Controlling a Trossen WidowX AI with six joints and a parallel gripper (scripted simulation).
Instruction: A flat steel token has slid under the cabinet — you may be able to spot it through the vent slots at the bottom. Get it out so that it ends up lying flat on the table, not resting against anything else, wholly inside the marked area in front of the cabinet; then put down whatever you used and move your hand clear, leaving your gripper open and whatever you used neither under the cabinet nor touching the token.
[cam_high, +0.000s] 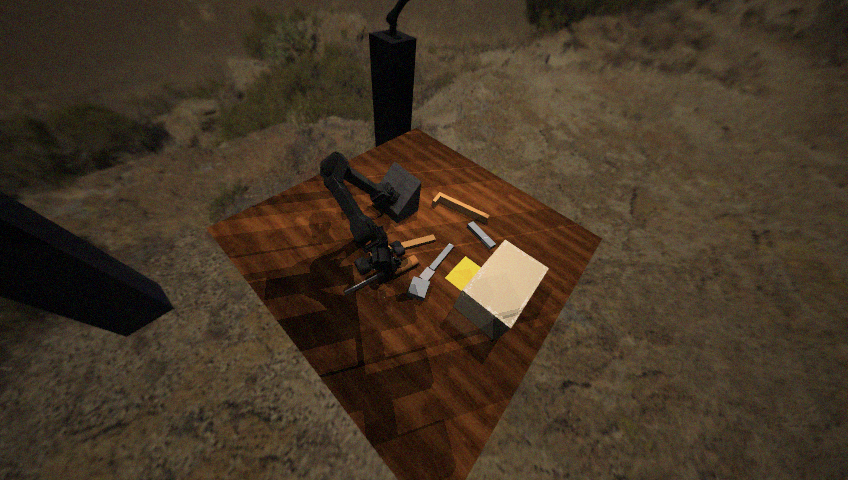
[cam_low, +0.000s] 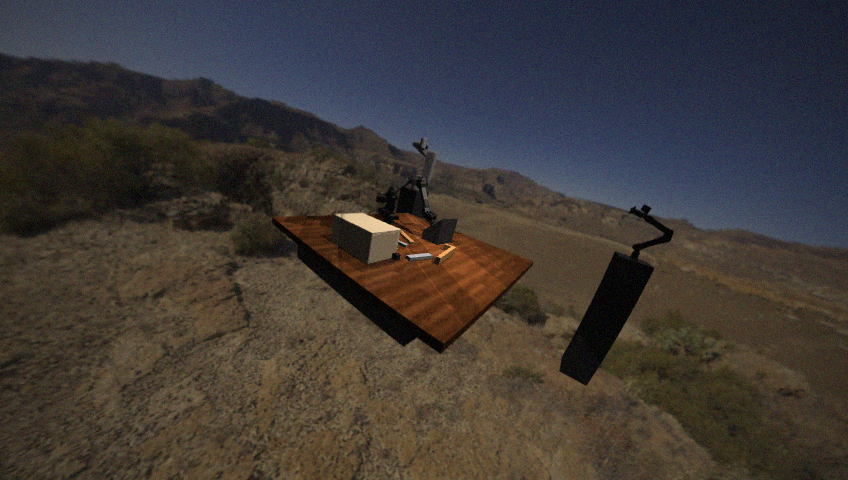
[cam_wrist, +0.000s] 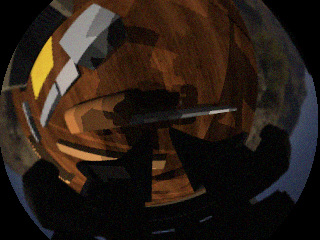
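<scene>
Now: the wooden stick 20 mm behind my gripper tip, 150 mm to the left of it and 20 mm below it. Round my gripper tip: grey block 170 mm ahead, 40 mm to the left, 10 mm below; then grey scraper 140 mm ahead, 170 mm to the left, 20 mm below; then grey bar 190 mm ahead, 460 mm to the left, 20 mm below.
</scene>
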